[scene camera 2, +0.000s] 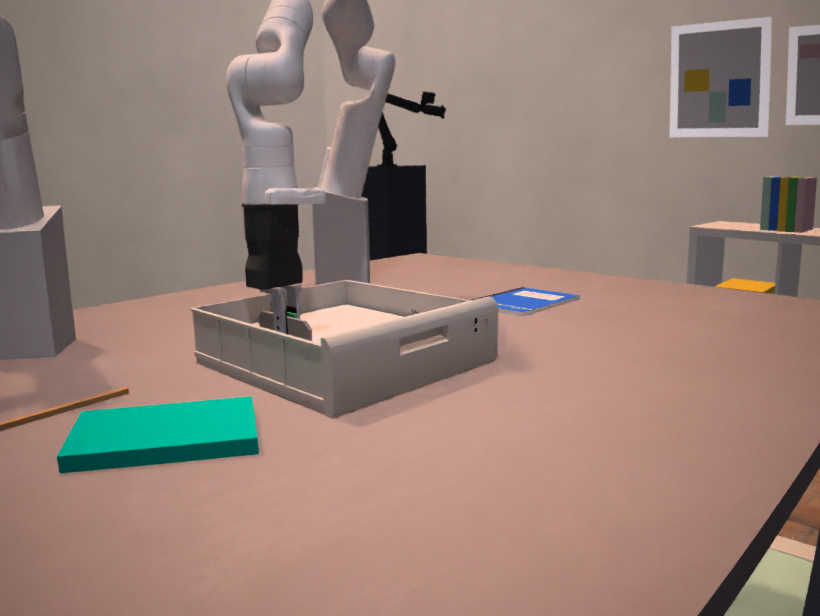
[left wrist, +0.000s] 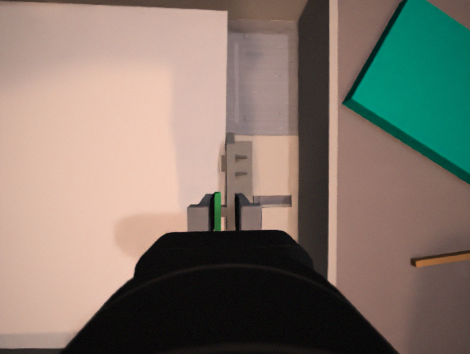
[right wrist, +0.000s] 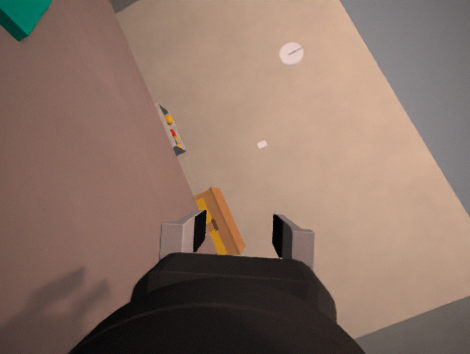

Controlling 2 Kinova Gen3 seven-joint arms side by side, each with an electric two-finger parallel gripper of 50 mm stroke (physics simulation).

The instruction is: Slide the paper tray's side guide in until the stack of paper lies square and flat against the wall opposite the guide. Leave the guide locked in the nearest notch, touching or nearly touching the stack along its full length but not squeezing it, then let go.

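Where they show: left gripper, fingertip midpoint: [scene camera 2: 287,332] [left wrist: 224,206]; right gripper, fingertip midpoint: [right wrist: 239,226]; left arm's base, link origin: [scene camera 2: 340,193]; right arm's base, link origin: [scene camera 2: 15,219].
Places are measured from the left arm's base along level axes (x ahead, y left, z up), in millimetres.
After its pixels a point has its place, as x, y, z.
Observation:
The grey paper tray [scene camera 2: 371,381] @[518, -585, -188] [left wrist: 314,150] @[360, -609, -161] sits on the table. White paper [scene camera 2: 348,316] @[309, -367, -176] [left wrist: 100,150] @[395, -432, -176] lies in it; its right edge looks straight in the left wrist view. The grey side guide [scene camera 2: 303,326] @[374, -543, -147] [left wrist: 240,150] @[374, -552, -198] stands upright along that edge, touching or nearly touching it; any small gap is hard to tell. The wall opposite the guide does not show in the left wrist view. My left gripper [scene camera 2: 287,311] @[329, -527, -165] [left wrist: 224,206] @[329, -527, -165] points down, shut on the guide and its green tab [left wrist: 217,211] @[330, -522, -137]. My right gripper [right wrist: 239,226] @[191, -1264, -8] is open and empty, away from the tray.
A thick green block [scene camera 2: 159,431] @[404, -806, -201] [left wrist: 415,85] @[407, -744, -202] [right wrist: 22,17] @[382, -872, -201] lies beside the tray, near an orange stick [scene camera 2: 66,407] @[212, -809, -214] [left wrist: 440,258] @[216, -751, -212]. A blue notebook [scene camera 2: 530,300] @[443, 50, -212] lies behind the tray. An orange box [right wrist: 227,222] shows past the table edge in the right wrist view.

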